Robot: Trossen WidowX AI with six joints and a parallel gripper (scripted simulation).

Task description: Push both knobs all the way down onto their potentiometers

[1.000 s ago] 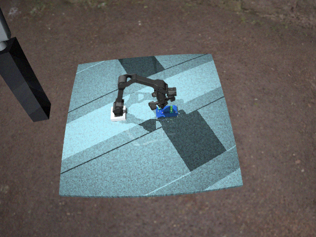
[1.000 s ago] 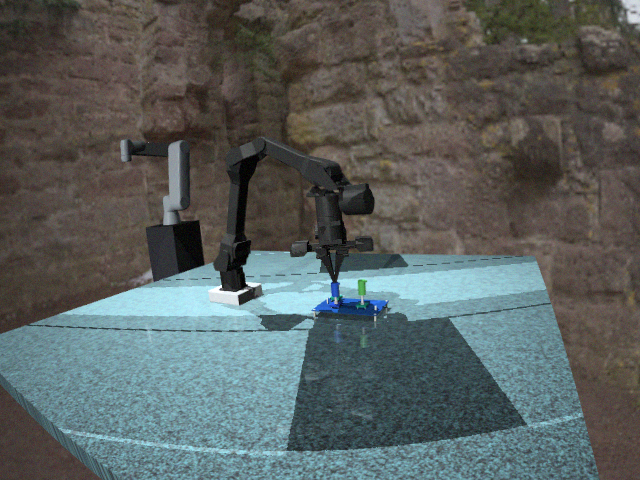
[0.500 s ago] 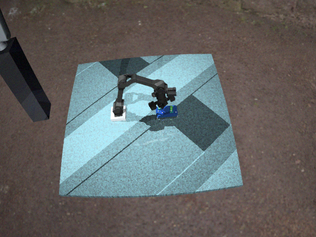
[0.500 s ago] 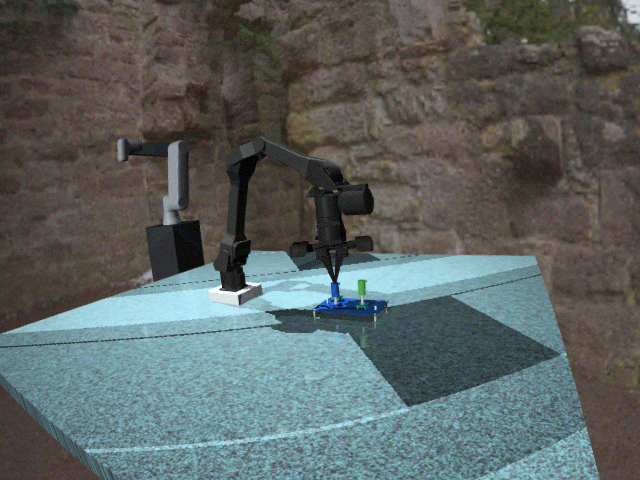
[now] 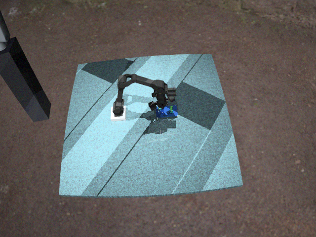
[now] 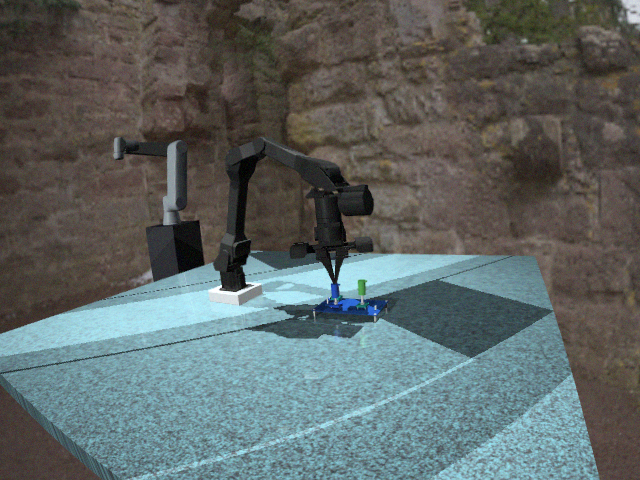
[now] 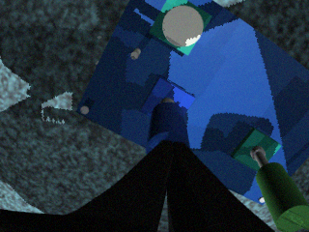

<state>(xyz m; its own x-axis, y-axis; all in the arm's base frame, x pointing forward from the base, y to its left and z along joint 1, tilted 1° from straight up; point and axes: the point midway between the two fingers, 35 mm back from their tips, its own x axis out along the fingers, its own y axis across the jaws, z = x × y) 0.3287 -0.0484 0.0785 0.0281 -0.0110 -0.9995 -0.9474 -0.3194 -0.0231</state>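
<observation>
Now: the green knob 70 mm ahead of my gripper tip. From my gripper tip the other things lie so: blue knob (10 mm below).
</observation>
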